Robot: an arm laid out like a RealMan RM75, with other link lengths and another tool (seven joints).
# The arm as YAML. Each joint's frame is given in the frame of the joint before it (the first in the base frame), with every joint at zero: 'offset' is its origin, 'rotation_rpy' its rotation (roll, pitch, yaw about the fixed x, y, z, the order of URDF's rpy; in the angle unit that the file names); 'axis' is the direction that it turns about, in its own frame. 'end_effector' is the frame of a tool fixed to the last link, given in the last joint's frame.
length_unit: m
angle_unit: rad
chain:
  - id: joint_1
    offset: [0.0, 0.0, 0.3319]
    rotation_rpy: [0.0, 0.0, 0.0]
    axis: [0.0, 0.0, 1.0]
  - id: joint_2
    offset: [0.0, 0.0, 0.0]
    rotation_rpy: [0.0, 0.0, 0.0]
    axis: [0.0, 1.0, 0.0]
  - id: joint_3
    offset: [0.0, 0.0, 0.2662]
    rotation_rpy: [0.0, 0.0, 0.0]
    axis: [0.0, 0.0, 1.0]
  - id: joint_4
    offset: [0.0, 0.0, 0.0]
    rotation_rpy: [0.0, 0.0, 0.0]
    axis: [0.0, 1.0, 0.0]
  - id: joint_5
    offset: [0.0, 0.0, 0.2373]
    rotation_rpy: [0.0, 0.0, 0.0]
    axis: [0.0, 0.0, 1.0]
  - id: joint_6
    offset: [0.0, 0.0, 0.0]
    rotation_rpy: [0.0, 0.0, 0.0]
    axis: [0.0, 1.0, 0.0]
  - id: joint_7
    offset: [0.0, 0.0, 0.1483]
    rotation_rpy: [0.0, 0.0, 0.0]
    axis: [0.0, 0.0, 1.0]
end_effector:
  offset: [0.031, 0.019, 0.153]
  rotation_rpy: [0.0, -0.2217, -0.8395]
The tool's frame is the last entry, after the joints.
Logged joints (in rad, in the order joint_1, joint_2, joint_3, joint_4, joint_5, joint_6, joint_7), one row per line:
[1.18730 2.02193 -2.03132 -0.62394 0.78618 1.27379 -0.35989]
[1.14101 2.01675 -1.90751 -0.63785 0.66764 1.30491 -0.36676]
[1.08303 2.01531 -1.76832 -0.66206 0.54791 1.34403 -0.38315]
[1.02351 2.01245 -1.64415 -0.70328 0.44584 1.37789 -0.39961]
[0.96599 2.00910 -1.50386 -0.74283 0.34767 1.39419 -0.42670]
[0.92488 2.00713 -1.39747 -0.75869 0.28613 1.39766 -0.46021]
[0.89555 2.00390 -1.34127 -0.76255 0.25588 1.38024 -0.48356]
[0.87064 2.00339 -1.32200 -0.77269 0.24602 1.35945 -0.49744]
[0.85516 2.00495 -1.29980 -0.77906 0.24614 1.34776 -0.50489]
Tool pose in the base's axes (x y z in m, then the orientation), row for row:
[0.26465 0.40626 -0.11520 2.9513 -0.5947 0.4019]
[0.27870 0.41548 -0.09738 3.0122 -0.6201 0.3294]
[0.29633 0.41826 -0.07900 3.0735 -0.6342 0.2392]
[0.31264 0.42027 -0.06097 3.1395 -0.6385 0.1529]
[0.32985 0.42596 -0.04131 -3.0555 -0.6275 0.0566]
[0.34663 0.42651 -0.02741 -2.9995 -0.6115 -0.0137]
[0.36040 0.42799 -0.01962 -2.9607 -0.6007 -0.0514]
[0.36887 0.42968 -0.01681 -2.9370 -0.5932 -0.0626]
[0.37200 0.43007 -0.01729 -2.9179 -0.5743 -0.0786]
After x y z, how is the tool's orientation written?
As angles about the fixed x, y, z axes (roll, pitch, yaw), in radians.
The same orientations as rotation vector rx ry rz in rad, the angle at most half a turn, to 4 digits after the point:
[2.8910 0.5014 0.9365]
[2.9351 0.4254 0.9686]
[-2.9564 -0.3218 -0.9810]
[-2.9315 -0.2235 -0.9692]
[-2.8923 -0.1223 -0.9353]
[-2.8699 -0.0448 -0.9071]
[-2.8488 -0.0068 -0.8883]
[-2.8326 -0.0002 -0.8739]
[-2.8256 0.0174 -0.8458]

